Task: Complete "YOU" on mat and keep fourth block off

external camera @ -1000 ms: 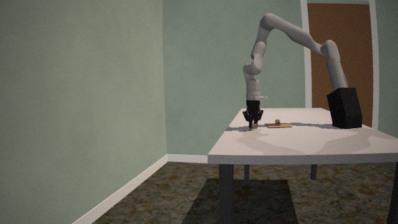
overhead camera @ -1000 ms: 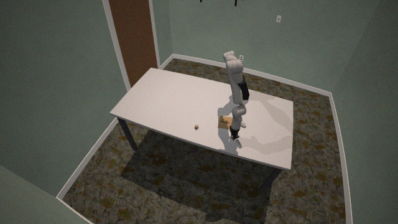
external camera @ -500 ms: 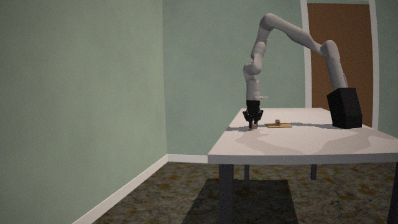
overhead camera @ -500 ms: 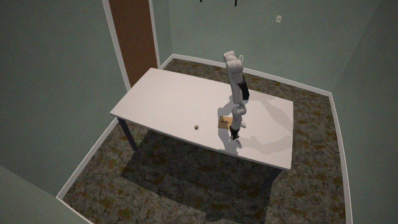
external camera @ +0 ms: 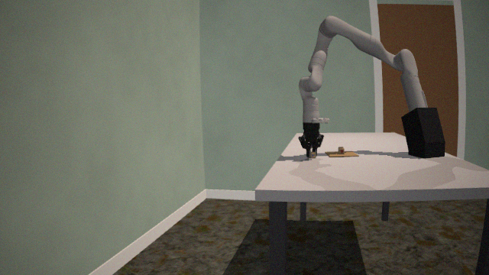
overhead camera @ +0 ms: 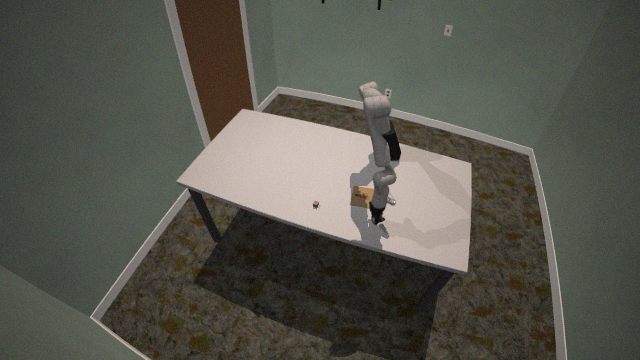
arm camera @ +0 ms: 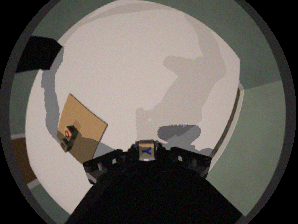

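My hand is 130 mm past the tan mat, 110 mm to the left of it and 20 mm above it.
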